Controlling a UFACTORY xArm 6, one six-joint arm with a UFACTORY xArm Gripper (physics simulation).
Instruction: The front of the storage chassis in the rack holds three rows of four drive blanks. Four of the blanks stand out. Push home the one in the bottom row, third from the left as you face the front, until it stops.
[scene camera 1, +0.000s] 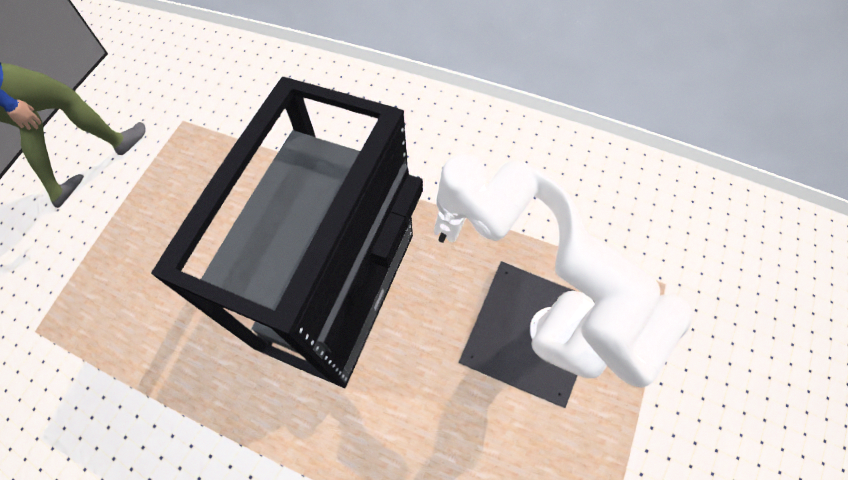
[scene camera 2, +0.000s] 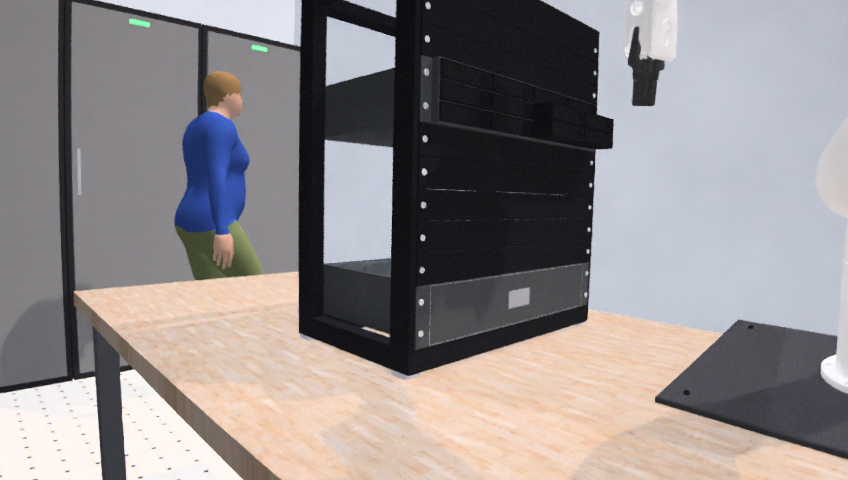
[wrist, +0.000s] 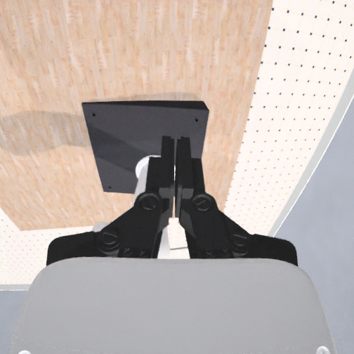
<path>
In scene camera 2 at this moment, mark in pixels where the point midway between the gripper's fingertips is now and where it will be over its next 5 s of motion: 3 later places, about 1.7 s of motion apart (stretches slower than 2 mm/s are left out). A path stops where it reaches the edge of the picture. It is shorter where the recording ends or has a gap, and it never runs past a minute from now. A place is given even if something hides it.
The gripper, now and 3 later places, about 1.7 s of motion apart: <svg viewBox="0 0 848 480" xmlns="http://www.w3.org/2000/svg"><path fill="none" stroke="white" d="M643 105L636 103L632 99L616 97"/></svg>
</path>
